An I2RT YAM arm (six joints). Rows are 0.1 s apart.
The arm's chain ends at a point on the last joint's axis. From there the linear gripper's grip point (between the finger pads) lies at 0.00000 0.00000 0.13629 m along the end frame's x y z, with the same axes.
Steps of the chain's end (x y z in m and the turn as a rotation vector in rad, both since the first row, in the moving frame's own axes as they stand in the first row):
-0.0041 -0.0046 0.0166 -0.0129 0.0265 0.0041
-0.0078 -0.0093 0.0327 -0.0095 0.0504 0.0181
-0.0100 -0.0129 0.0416 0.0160 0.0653 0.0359
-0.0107 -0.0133 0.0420 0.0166 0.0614 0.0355
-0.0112 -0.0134 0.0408 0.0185 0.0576 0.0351
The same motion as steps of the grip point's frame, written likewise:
-0.0005 -0.0028 0.0165 -0.0129 0.0265 0.0041
-0.0009 -0.0079 0.0325 -0.0095 0.0504 0.0181
-0.0011 -0.0149 0.0413 0.0160 0.0653 0.0359
-0.0023 -0.0154 0.0417 0.0166 0.0614 0.0355
-0.0033 -0.0158 0.0406 0.0185 0.0576 0.0351

